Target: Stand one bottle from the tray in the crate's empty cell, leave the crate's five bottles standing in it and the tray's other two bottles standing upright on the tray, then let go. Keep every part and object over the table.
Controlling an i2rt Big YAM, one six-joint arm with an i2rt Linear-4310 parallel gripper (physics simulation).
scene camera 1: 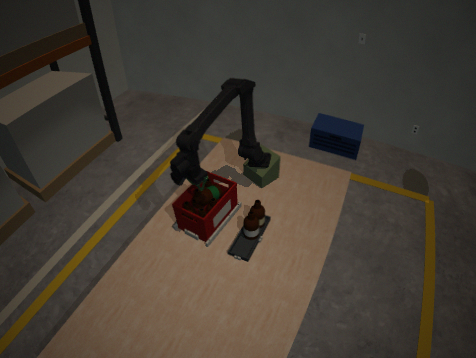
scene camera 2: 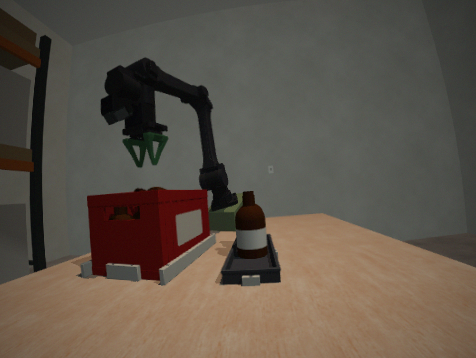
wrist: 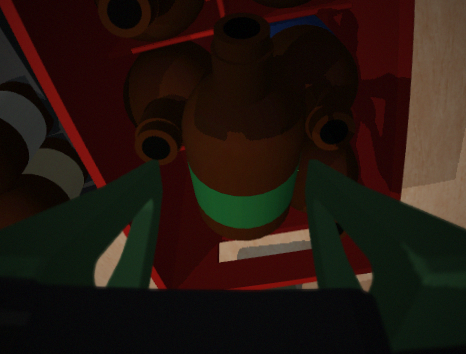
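Observation:
The red crate holds several brown bottles; necks show at the left and right in the wrist view. A green-banded brown bottle lies tilted on top of them, its base toward the crate's end wall with the handle slot. Whether it touches that wall is unclear. Two white-labelled bottles stand upright on the dark tray. My gripper is partly open and empty above the crate, its tips above either side of the tilted bottle.
Pale strips edge the crate's foot on the table. The tray is beside the crate, with small pale blocks at its edges. The green arm base block is behind the crate. A blue box is on the floor beyond.

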